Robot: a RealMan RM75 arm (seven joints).
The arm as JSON. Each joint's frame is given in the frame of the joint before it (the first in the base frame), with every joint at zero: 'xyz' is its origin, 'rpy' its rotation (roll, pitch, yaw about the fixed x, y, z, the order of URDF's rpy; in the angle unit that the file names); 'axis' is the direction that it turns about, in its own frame. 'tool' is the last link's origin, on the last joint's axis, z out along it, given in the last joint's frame.
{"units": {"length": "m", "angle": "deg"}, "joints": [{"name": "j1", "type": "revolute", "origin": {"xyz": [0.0, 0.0, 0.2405], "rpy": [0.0, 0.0, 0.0]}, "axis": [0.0, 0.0, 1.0]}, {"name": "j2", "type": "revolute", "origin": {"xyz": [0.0, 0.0, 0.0], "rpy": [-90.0, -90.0, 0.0]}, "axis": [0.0, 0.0, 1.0]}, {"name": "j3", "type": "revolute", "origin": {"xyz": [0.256, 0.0, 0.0], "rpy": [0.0, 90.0, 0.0]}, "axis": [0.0, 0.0, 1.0]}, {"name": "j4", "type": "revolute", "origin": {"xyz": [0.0, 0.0, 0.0], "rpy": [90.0, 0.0, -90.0]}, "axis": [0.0, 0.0, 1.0]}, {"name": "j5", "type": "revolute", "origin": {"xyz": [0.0, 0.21, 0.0], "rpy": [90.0, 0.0, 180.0]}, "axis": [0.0, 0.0, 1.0]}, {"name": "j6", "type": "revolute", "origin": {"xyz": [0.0, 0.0, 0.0], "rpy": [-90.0, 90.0, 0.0]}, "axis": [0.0, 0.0, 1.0]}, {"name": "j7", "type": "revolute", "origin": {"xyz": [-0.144, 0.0, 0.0], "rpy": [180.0, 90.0, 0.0]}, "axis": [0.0, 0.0, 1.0]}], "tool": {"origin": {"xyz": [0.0, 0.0, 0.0], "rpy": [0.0, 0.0, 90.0]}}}
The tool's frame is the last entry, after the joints.
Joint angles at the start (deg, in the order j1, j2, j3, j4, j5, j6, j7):
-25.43 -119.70 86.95 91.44 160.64 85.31 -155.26
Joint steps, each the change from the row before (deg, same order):
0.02 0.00 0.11 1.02 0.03 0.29 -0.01
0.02 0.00 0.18 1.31 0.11 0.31 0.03
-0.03 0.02 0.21 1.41 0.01 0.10 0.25
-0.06 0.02 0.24 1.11 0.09 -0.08 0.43
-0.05 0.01 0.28 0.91 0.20 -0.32 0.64
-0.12 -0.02 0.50 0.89 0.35 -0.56 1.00
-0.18 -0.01 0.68 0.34 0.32 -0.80 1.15
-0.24 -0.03 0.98 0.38 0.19 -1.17 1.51
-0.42 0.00 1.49 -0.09 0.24 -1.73 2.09
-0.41 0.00 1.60 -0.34 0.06 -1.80 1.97
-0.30 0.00 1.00 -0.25 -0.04 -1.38 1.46
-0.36 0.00 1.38 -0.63 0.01 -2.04 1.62
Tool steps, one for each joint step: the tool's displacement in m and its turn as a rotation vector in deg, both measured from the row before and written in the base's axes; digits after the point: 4 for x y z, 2 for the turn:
0.0037 -0.0003 0.0017 0.21 -0.02 -0.72
0.0048 -0.0003 0.0022 0.29 0.05 -1.02
0.0059 0.0002 0.0023 0.31 0.00 -1.48
0.0050 0.0004 0.0017 0.22 0.16 -1.51
0.0044 0.0008 0.0014 0.20 0.31 -1.64
0.0054 0.0011 0.0008 0.07 0.59 -2.21
0.0042 0.0013 -0.0010 -0.24 0.74 -2.15
0.0061 0.0015 -0.0022 -0.46 0.77 -2.92
0.0068 0.0021 -0.0047 -0.91 1.23 -3.74
0.0064 0.0016 -0.0059 -1.09 1.10 -3.54
0.0047 0.0013 -0.0039 -0.67 0.65 -2.56
0.0050 0.0018 -0.0058 -0.74 0.76 -3.04

